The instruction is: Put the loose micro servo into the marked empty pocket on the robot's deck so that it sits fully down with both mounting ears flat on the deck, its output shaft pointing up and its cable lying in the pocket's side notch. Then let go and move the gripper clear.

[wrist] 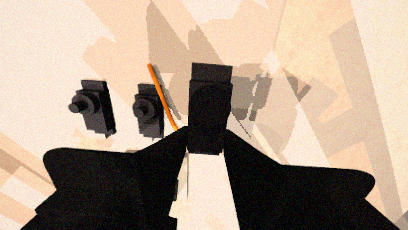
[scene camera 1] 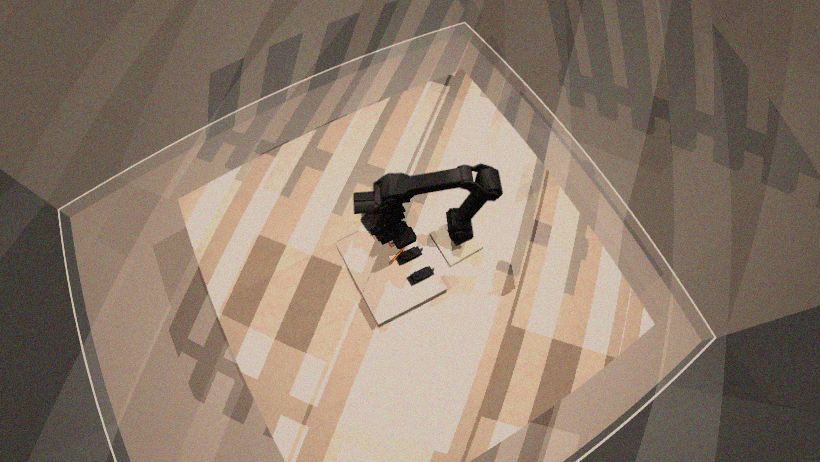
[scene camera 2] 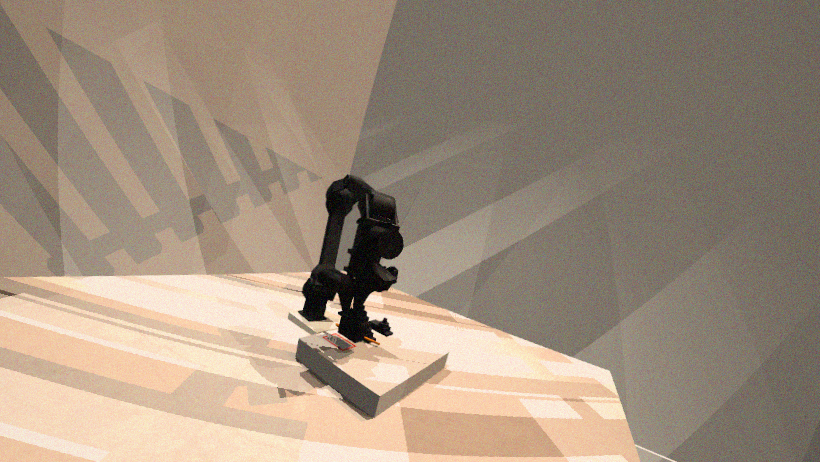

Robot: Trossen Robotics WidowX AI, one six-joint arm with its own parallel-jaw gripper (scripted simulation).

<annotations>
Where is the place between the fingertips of my gripper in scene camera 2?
350,314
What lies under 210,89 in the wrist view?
A micro servo.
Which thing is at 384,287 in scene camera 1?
A deck.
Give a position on a deck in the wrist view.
67,48
</annotations>
